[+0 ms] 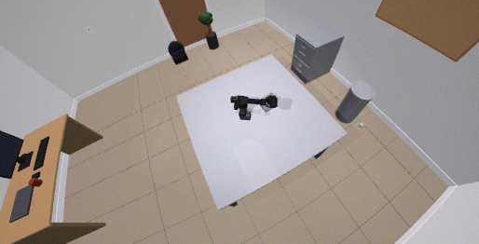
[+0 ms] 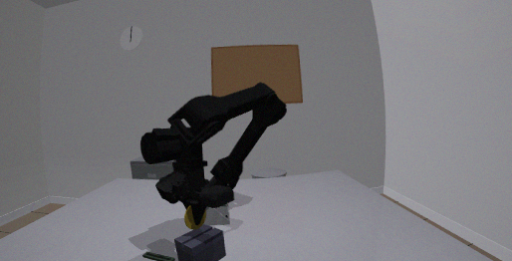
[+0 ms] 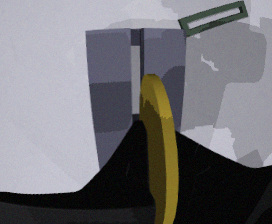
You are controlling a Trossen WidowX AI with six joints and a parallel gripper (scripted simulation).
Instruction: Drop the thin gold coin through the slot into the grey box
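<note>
My gripper tip is 20 mm below the gold coin.
</note>
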